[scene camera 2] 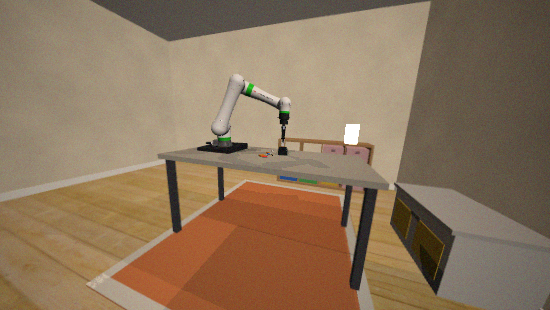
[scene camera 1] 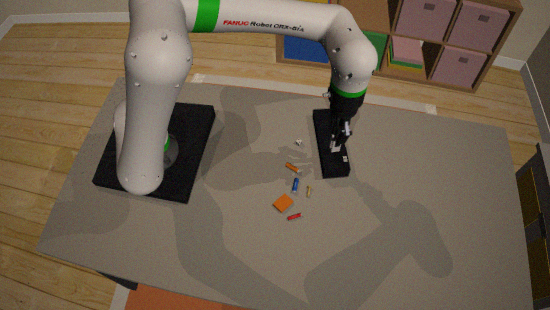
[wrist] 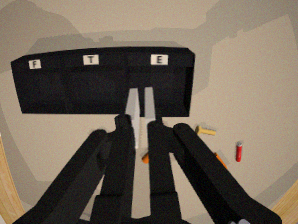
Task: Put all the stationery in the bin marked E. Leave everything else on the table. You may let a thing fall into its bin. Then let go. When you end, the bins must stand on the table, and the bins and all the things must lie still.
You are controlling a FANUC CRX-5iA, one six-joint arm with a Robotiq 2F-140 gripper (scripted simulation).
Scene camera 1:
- long black bin: 335,166
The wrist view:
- my gripper: 142,99
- long black bin: 94,80
